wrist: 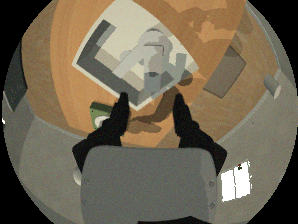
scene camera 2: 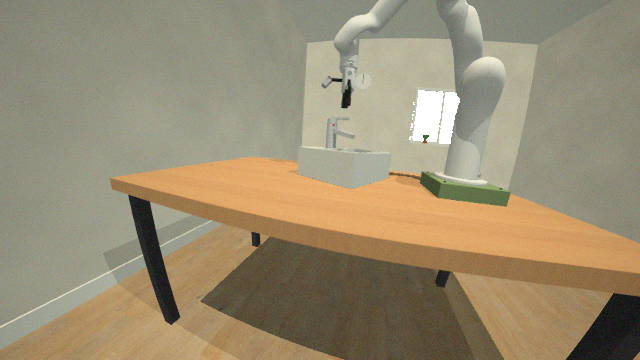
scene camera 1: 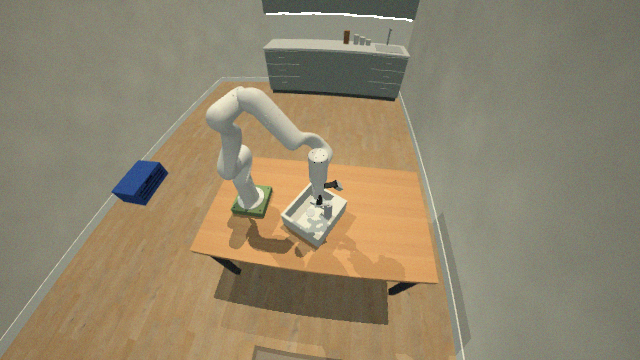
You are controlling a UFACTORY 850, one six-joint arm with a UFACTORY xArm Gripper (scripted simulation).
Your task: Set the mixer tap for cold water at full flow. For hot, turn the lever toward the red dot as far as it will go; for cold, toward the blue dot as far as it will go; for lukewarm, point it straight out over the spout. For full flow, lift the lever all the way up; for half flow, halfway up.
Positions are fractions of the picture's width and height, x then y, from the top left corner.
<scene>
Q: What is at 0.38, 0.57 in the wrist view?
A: The gripper.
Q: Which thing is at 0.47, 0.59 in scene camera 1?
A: A white basin.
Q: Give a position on a white basin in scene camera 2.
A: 0.55, 0.47
</scene>
